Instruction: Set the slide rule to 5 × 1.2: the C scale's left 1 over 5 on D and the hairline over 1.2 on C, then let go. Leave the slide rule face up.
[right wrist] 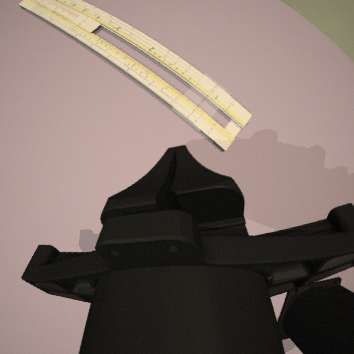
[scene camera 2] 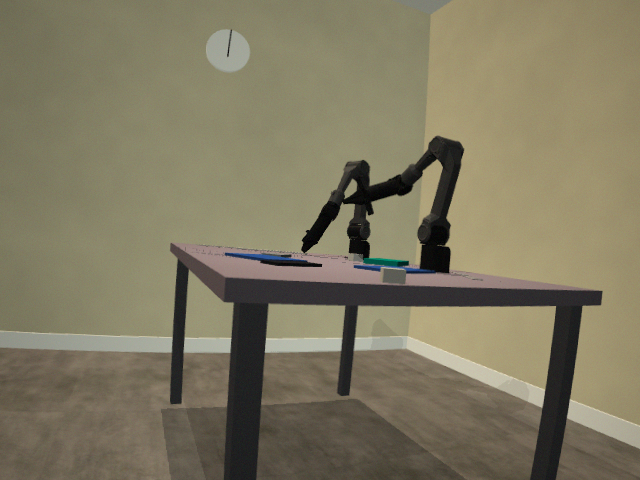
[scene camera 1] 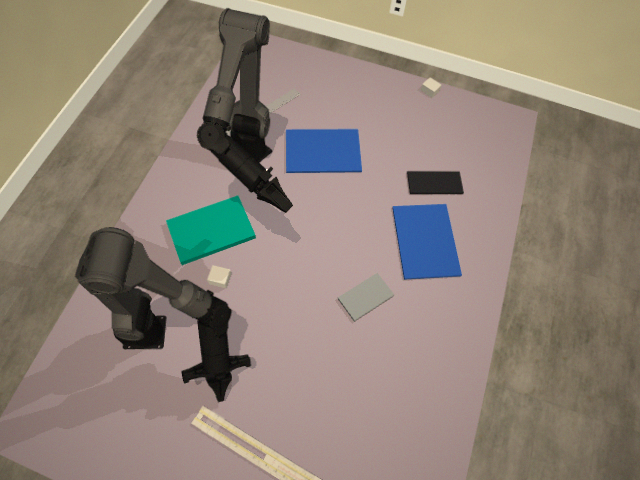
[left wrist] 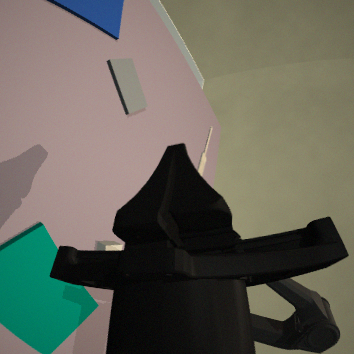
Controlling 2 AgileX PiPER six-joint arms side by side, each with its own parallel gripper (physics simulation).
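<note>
The cream and yellow slide rule [scene camera 1: 235, 445] [right wrist: 145, 70] lies face up at the lower edge of the scene camera 1 view, cut off there. In the right wrist view its slide [right wrist: 70, 17] stands away from the near end, with an open slot between the rails. The clear cursor [right wrist: 201, 93] sits near that end; its hairline and the scale numbers are too small to read. My right gripper [scene camera 1: 221, 399] [right wrist: 178, 157] [scene camera 2: 303, 251] is shut and empty, low over the table just short of the rule's end. My left gripper [scene camera 1: 288, 208] [left wrist: 178, 153] [scene camera 2: 345, 201] is shut and empty, high and far from the rule.
A green slab [scene camera 1: 210, 230] and a cream block [scene camera 1: 219, 276] lie between the arms. Two blue slabs [scene camera 1: 323, 150] [scene camera 1: 427, 241], a black slab [scene camera 1: 435, 182] and a grey slab [scene camera 1: 365, 297] lie farther right. A small block [scene camera 1: 431, 86] and a thin grey strip [scene camera 1: 284, 100] lie near the upper edge.
</note>
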